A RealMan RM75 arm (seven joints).
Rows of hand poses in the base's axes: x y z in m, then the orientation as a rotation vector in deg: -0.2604, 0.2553, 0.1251, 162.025, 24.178, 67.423; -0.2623, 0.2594, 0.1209, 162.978, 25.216, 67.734; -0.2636, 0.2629, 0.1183, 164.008, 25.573, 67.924; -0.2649, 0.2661, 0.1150, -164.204, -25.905, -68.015; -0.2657, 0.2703, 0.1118, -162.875, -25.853, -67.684; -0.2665, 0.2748, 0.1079, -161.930, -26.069, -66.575; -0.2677, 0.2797, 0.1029, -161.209, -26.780, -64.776; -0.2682, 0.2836, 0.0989, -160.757, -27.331, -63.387; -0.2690, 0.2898, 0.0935, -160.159, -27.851, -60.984; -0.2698, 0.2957, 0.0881, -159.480, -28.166, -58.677; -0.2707, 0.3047, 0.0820, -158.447, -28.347, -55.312; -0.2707, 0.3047, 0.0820, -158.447, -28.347, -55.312; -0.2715, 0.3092, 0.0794, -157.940, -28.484, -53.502; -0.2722, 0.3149, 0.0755, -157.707, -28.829, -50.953; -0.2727, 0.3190, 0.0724, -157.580, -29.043, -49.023; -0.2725, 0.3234, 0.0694, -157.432, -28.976, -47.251; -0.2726, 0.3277, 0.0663, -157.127, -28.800, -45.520; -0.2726, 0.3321, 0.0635, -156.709, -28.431, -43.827; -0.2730, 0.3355, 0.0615, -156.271, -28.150, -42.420
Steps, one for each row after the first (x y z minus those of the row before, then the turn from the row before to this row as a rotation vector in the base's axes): -0.0019, 0.0041, -0.0042, 0.809, 0.219, 0.956; -0.0013, 0.0035, -0.0026, 0.904, 0.292, 0.518; -0.0013, 0.0032, -0.0033, 0.879, 0.144, 0.570; -0.0008, 0.0042, -0.0032, 1.214, 0.065, 0.603; -0.0008, 0.0045, -0.0039, 0.984, 0.601, 0.698; -0.0012, 0.0049, -0.0050, 0.766, 1.060, 0.976; -0.0005, 0.0039, -0.0040, 0.489, 0.835, 0.710; -0.0008, 0.0062, -0.0054, 0.829, 1.497, 0.912; -0.0008, 0.0059, -0.0054, 0.928, 1.453, 0.815; -0.0009, 0.0090, -0.0061, 1.449, 2.162, 1.044; 0.0000, 0.0000, 0.0000, 0.000, 0.000, 0.000; -0.0008, 0.0045, -0.0026, 0.700, 1.175, 0.562; -0.0007, 0.0057, -0.0039, 0.481, 1.683, 0.688; -0.0005, 0.0041, -0.0031, 0.314, 1.287, 0.470; 0.0002, 0.0044, -0.0030, 0.392, 1.212, 0.285; -0.0001, 0.0043, -0.0031, 0.550, 1.194, 0.267; 0.0000, 0.0044, -0.0028, 0.698, 1.192, 0.182; -0.0004, 0.0034, -0.0020, 0.644, 0.990, 0.196
